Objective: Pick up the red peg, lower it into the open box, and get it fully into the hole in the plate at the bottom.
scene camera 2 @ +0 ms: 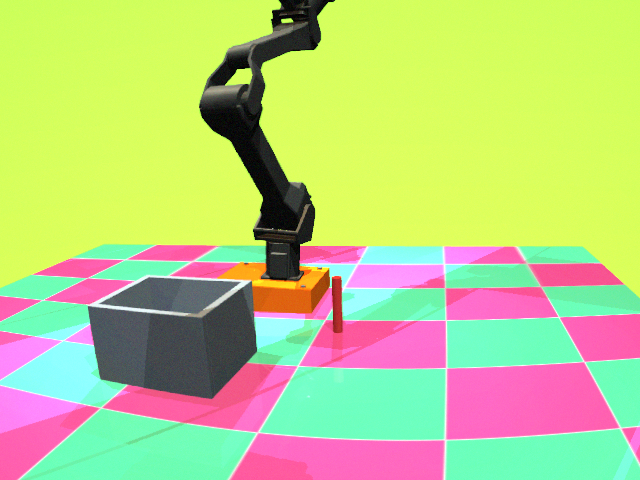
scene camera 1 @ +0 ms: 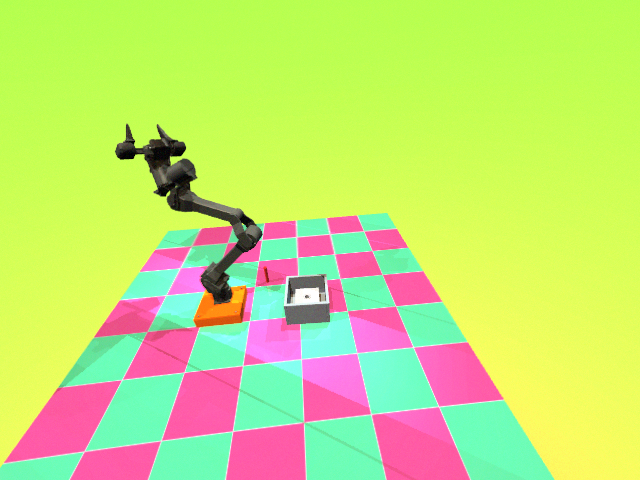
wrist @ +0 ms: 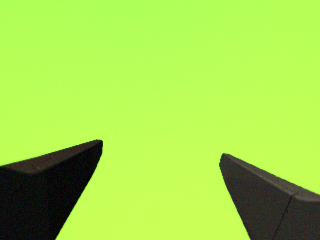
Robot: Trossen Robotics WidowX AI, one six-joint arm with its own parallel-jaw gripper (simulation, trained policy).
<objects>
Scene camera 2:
grey box: 185, 335
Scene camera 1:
my gripper: 142, 124
grey box: 312, 312
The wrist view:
my gripper: 162, 152
</objects>
